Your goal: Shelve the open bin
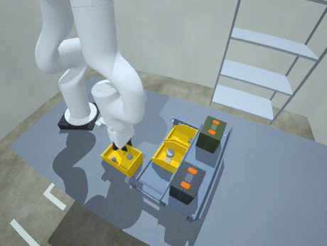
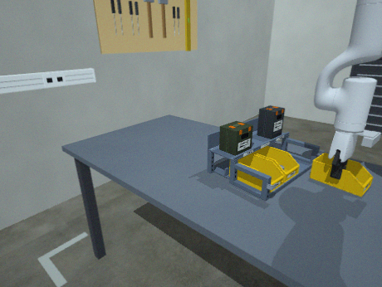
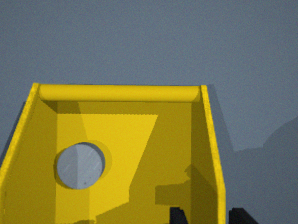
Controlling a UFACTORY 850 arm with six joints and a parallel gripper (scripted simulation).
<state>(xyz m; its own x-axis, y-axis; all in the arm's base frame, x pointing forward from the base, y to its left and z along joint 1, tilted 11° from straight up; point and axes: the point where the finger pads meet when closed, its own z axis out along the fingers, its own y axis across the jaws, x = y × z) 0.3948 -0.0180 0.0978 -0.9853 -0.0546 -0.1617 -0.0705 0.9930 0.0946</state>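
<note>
The yellow open bin lies 10 mm ahead of my hand, 50 mm to the right of it and 30 mm below it. Also, from my hand: grey part: 30 mm ahead, 20 mm to the right, 50 mm below; shelf: 240 mm ahead, 80 mm to the left; grey disc part: 30 mm behind, 80 mm to the right, 50 mm below.
</note>
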